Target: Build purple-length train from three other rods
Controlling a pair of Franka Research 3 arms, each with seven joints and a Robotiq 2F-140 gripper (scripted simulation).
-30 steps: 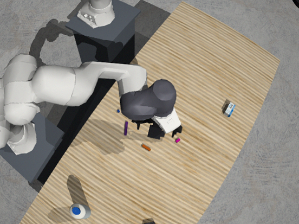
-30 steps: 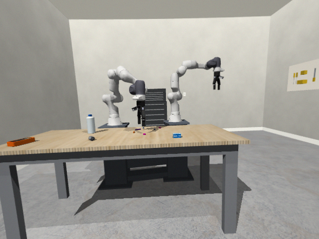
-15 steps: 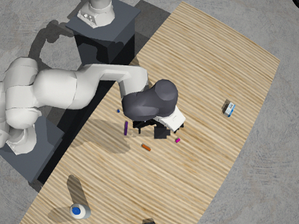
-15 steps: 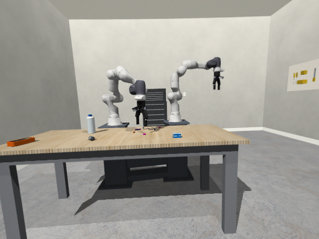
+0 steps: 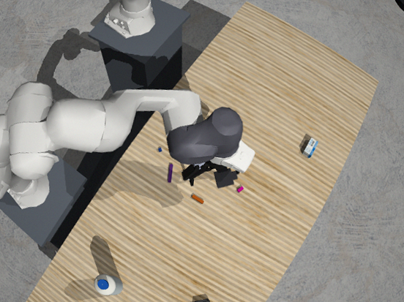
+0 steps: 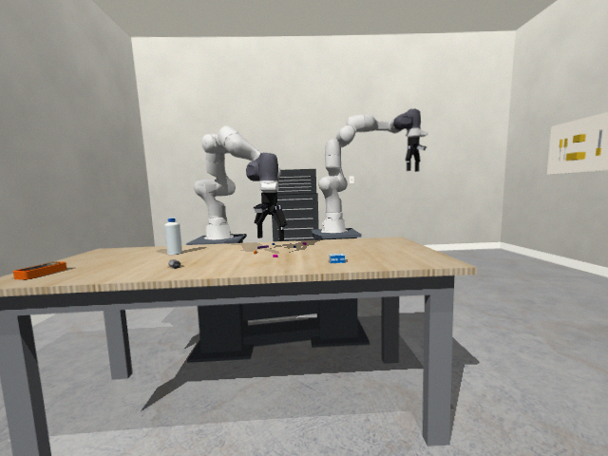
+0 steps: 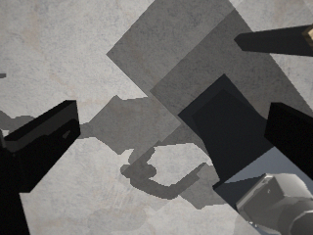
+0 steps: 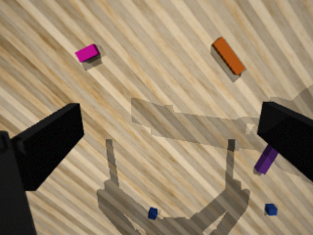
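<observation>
The orange rod lies 20 mm behind my right hand, 80 mm to the right of it and 70 mm below it. Round my right hand: dark object (150 mm ahead, 400 mm to the right, 60 mm below); then purple rod (140 mm behind, 40 mm to the right, 70 mm below); then blue-and-white box (260 mm ahead, 260 mm to the left, 60 mm below).
</observation>
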